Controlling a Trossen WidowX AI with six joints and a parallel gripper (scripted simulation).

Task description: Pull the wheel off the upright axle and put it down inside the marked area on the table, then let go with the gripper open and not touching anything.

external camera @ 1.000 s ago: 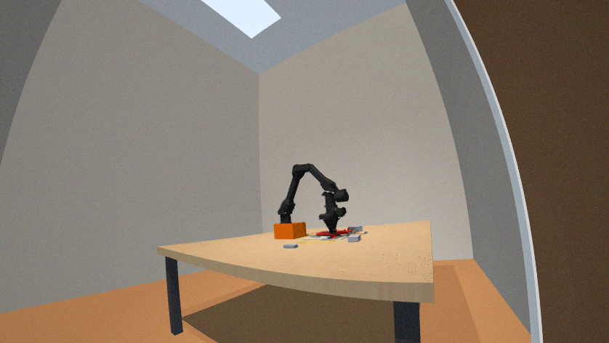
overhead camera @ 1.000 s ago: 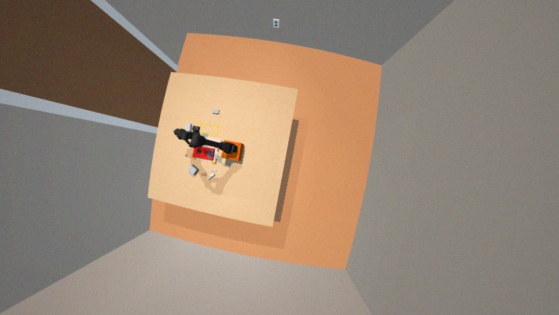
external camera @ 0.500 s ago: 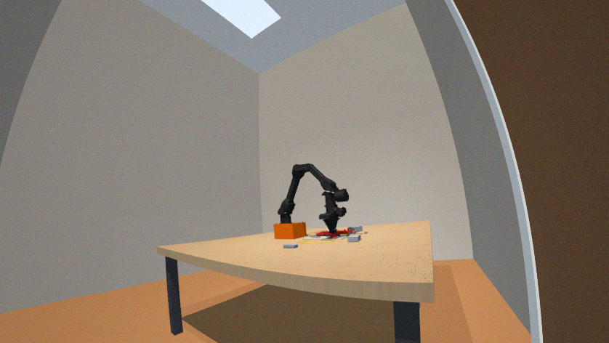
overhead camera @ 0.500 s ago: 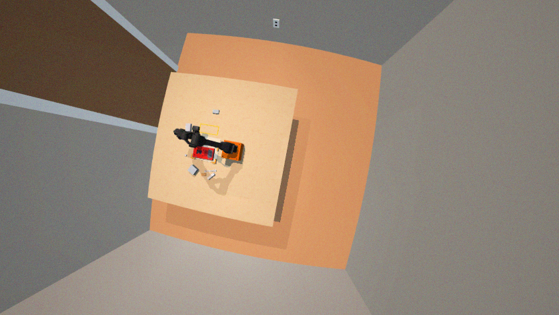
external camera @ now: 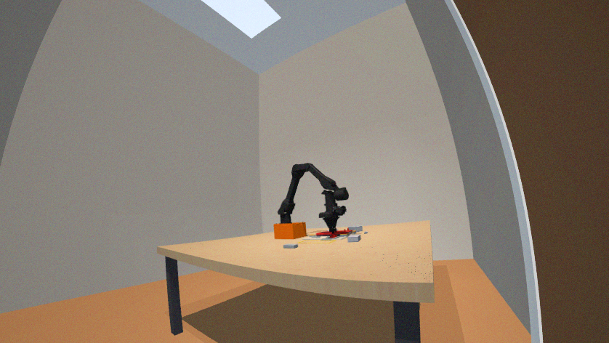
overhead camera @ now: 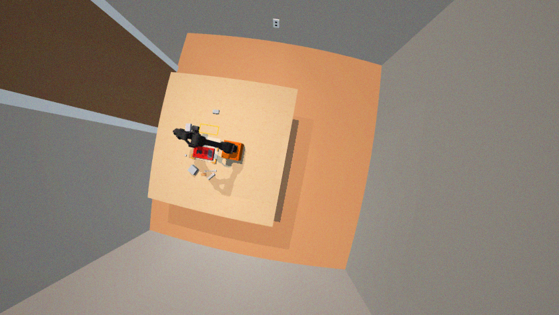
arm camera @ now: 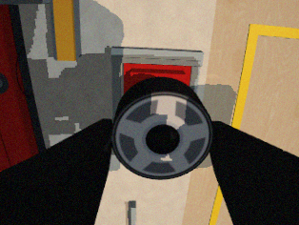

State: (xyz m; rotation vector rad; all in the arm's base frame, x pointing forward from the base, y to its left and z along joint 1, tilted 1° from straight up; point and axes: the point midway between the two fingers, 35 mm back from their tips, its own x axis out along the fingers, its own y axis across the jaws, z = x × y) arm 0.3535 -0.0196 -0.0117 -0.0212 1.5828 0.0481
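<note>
Now: gripper tip 10 mm above the dark axle. The rest, counted from my gripper tip: wheel (right at my gripper tip).
</note>
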